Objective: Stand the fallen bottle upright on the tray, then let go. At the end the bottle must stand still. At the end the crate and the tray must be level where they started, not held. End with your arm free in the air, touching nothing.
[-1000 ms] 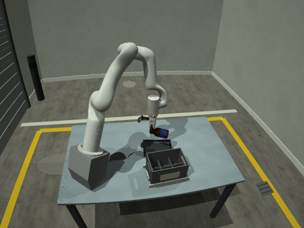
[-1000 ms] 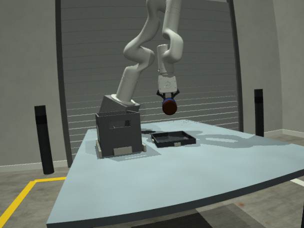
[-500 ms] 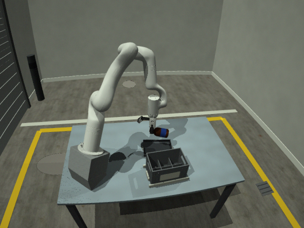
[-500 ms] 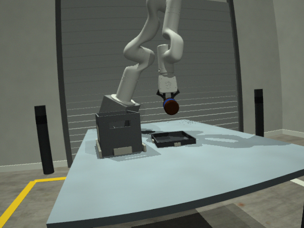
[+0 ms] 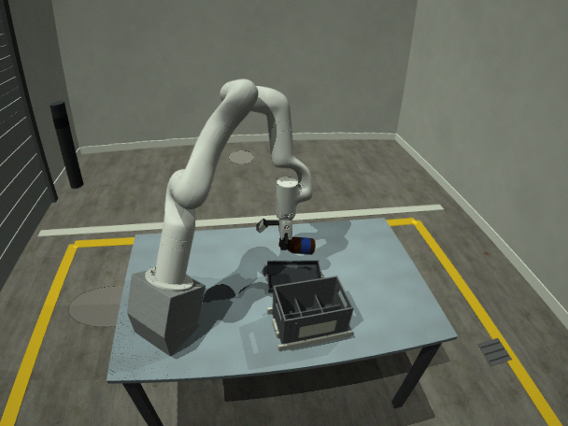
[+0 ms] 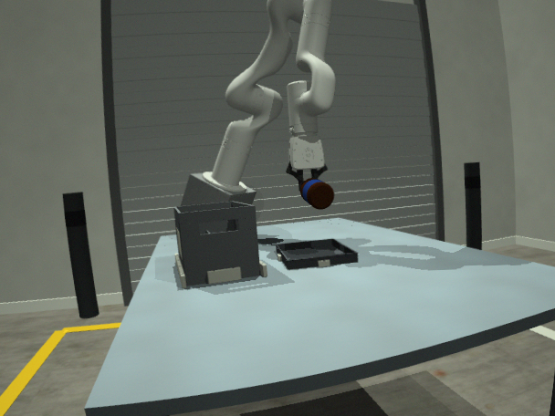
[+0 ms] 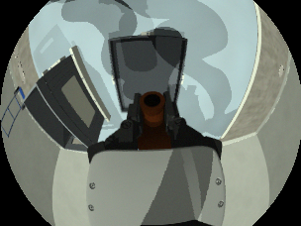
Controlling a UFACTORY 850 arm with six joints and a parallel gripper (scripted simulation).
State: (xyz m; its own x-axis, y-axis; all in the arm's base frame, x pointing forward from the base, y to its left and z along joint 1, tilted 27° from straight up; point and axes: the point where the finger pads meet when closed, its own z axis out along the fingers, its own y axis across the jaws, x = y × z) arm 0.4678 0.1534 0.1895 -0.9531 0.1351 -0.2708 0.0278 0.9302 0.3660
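My hand is 6 cm short of the bottle and 1 cm above it. From my hand the other things lie so: crate (30 cm to the right, 12 cm below, 7 cm ahead); then tray (19 cm below, 6 cm ahead, 2 cm to the right).
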